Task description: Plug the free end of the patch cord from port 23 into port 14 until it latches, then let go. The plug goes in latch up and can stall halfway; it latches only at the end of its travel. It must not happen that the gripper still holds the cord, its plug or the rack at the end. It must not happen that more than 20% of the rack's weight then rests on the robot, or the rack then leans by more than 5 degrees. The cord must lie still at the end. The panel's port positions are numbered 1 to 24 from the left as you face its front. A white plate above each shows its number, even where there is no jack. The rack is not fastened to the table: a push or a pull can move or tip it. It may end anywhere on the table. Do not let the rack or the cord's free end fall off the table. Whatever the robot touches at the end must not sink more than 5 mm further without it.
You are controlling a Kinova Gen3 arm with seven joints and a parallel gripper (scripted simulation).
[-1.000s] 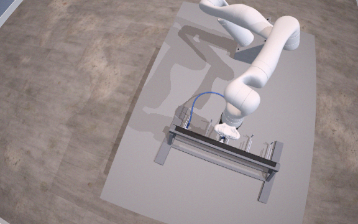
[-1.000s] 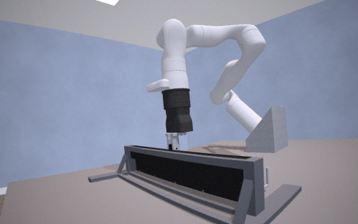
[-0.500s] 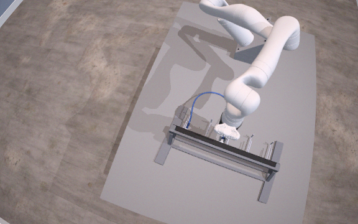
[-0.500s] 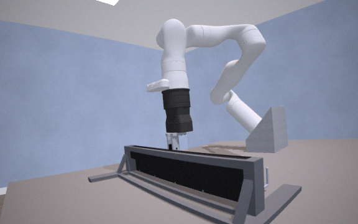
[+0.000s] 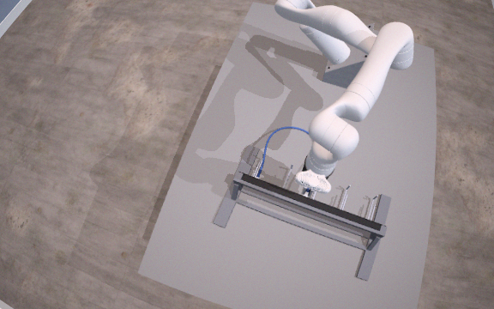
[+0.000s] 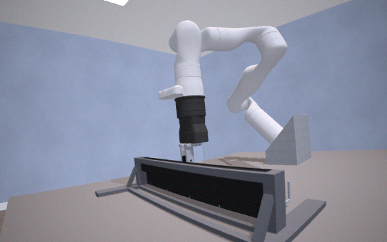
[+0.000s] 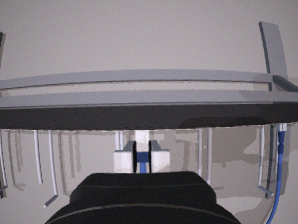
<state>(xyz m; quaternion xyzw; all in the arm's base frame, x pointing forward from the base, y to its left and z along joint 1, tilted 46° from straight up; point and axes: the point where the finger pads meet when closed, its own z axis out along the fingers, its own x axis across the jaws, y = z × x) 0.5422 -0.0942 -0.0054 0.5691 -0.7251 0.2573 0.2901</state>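
The plug is 10 mm below my hand and 10 mm ahead of it.
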